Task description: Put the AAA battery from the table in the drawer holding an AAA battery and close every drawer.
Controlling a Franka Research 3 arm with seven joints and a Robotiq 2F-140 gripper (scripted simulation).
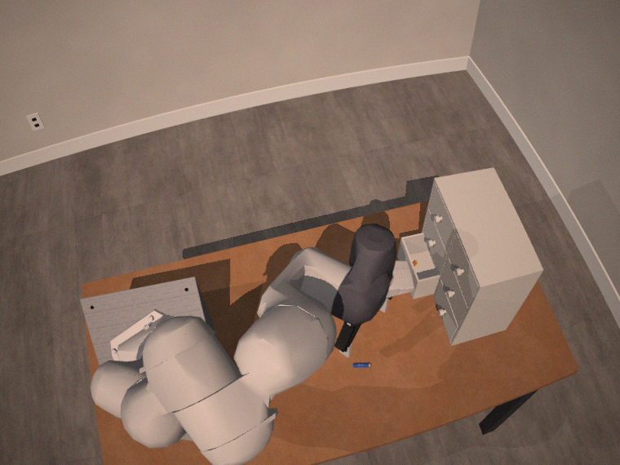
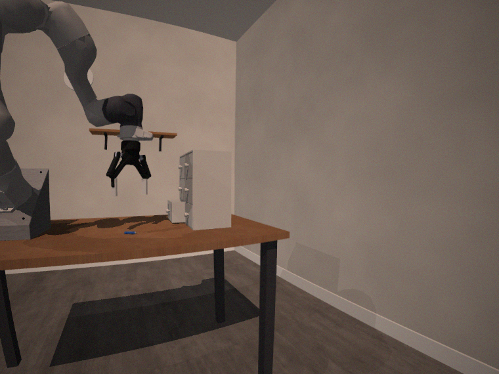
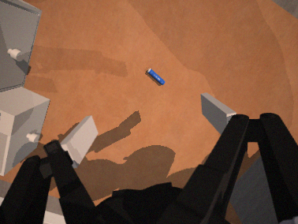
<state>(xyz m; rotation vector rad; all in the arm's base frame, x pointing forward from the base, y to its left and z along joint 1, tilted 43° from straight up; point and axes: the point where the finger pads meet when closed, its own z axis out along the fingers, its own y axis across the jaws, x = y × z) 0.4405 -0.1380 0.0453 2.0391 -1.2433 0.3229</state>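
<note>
The blue AAA battery lies 150 mm below my hand, 30 mm to the right of it and 10 mm behind it. Round my hand: orange battery 240 mm ahead, 180 mm to the left, 140 mm below.
</note>
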